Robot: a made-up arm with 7 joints.
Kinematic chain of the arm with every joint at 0, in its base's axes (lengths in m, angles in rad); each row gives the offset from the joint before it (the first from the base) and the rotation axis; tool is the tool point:
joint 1: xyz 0 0.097 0 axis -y
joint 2: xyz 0 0.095 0 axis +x
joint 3: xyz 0 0 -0.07 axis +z
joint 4: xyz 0 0 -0.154 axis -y
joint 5: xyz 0 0 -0.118 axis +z
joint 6: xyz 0 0 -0.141 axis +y
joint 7: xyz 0 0 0 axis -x
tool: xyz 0 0 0
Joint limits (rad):
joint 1: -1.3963..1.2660
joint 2: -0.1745..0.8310
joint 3: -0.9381..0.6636
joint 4: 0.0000..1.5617
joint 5: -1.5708..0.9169
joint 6: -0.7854..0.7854
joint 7: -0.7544..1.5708
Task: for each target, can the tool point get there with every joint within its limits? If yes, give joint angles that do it. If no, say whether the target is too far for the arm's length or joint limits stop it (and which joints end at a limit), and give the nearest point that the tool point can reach.
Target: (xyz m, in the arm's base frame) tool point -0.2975 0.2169 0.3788
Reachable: no: joint limits stop it (at a limit: joint 1, joint 4) | nearest point -0.4728 0.2446 -0.0834 | short by 0.495 m
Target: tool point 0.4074 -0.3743 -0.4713
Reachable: no: too far | nearest point 0.2548 -0.0248 -0.2947 | short by 0.420 m
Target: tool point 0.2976 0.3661 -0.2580
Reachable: yes | joints 0.3949 0.7545 -0.5789 0.9429 -1.2280 0.4344 -0.3998
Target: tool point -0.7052 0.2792 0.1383
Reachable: no: too far | nearest point -0.4717 0.2543 -0.0832 | short by 0.323 m
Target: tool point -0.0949 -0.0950 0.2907
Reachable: no: joint limits stop it (at a limit: joint 1, joint 2, joint 4) | nearest point 0.2274 -0.0471 0.0973 | short by 0.379 m
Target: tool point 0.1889 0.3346 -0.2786
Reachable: yes | joints -0.2657 0.6628 -0.0879 1.4292 0.6005 -0.2986 -0.5168
